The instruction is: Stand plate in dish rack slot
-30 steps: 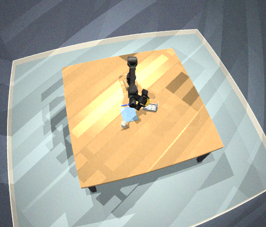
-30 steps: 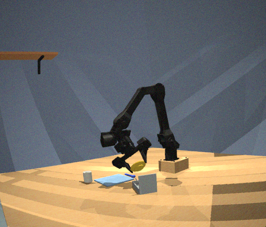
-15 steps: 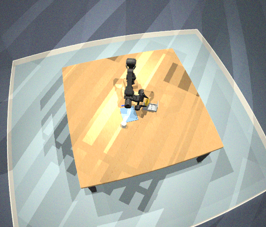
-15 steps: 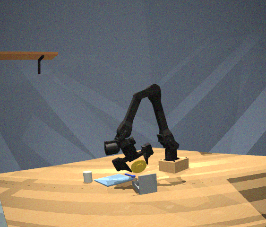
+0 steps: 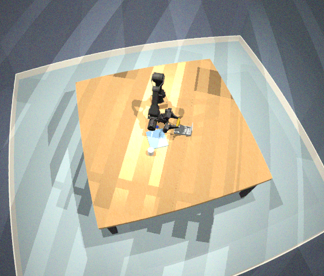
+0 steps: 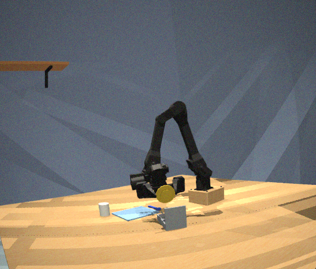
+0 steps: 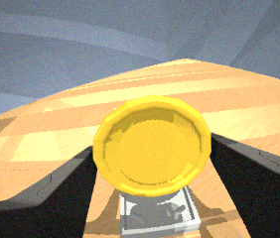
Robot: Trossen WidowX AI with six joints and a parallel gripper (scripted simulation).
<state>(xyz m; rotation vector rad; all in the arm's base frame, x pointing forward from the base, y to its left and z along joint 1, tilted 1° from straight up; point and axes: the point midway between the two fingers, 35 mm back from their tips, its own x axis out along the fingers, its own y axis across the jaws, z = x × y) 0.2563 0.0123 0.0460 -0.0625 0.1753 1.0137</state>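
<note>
My gripper tip is now 2 cm short of the grey dish rack, 3 cm to the right of it and 8 cm above it. Also, from my gripper tip: blue utensil: 8 cm behind, 16 cm to the right, 10 cm below; yellow plate: 1 cm to the right; mat: 1 cm ahead, 17 cm to the right, 10 cm below.
</note>
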